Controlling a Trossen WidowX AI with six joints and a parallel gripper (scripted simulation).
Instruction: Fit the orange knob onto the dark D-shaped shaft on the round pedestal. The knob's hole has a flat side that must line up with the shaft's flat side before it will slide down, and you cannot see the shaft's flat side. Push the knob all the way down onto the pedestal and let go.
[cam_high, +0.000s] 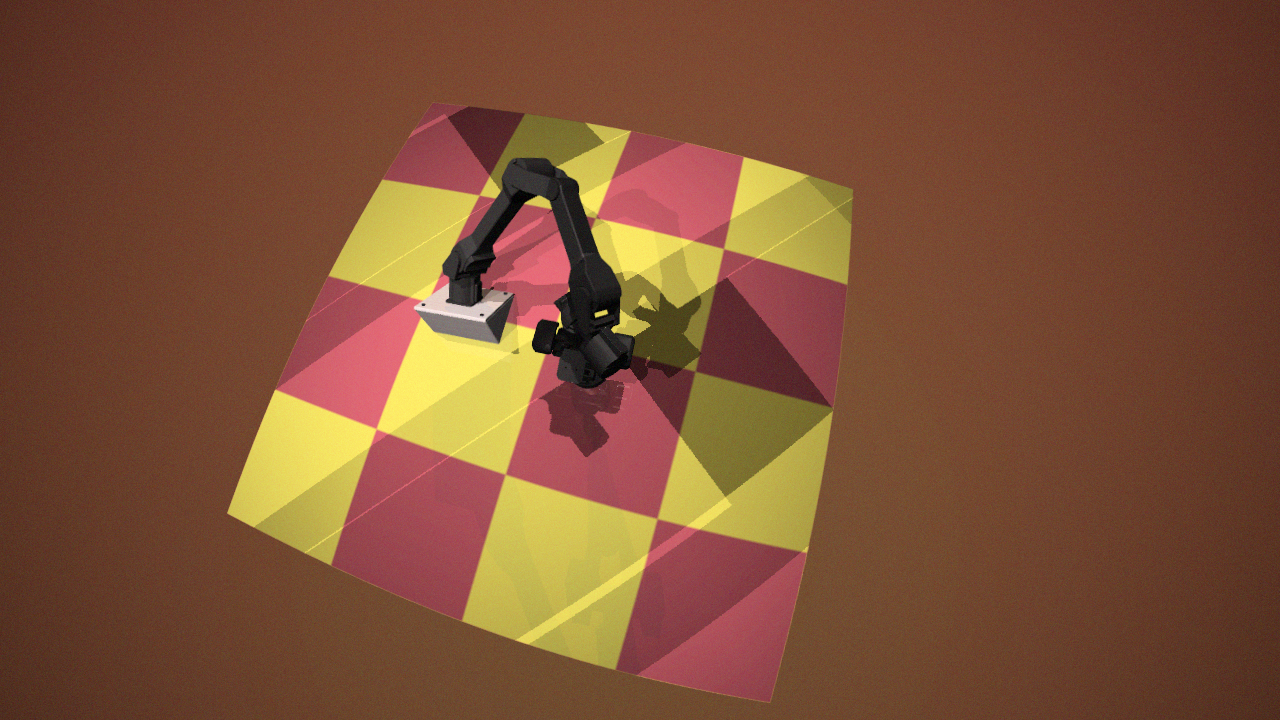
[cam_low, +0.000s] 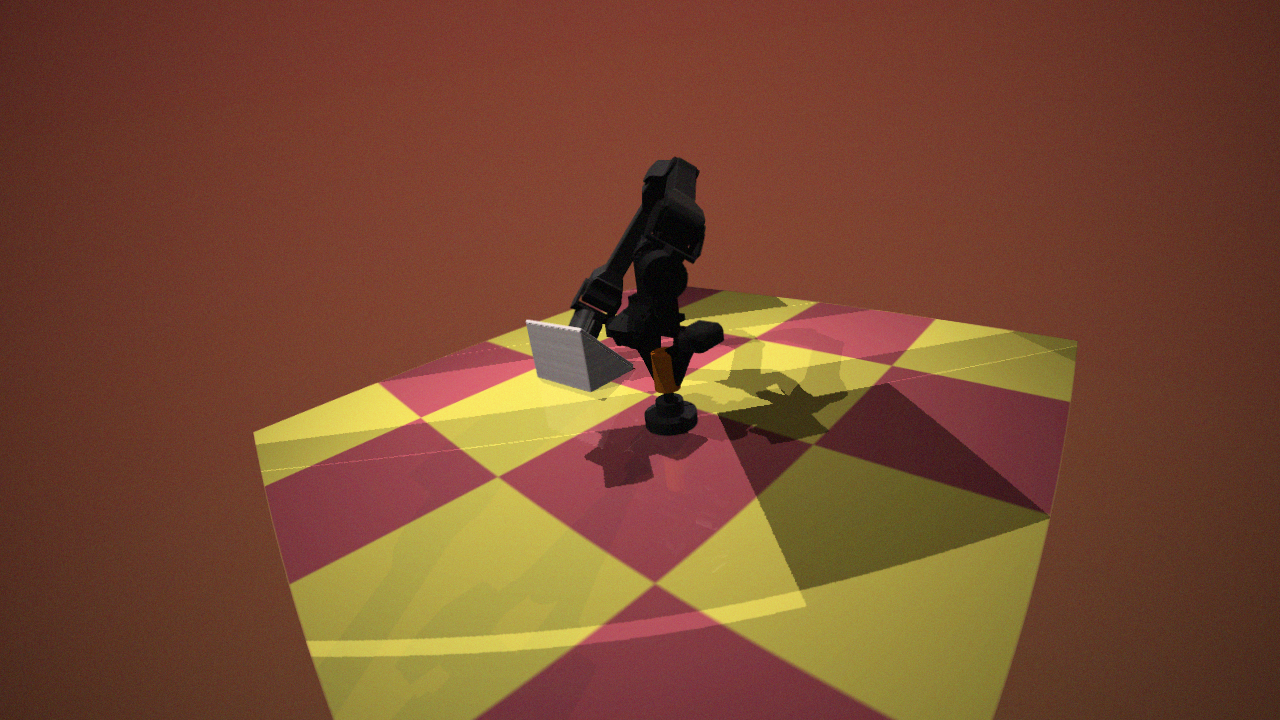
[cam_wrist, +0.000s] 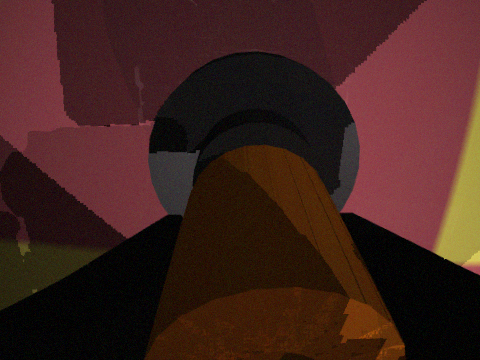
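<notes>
My gripper tip is now 20 mm below the orange knob. The rest, counted from my gripper tip: round dark pedestal 40 mm below.
</notes>
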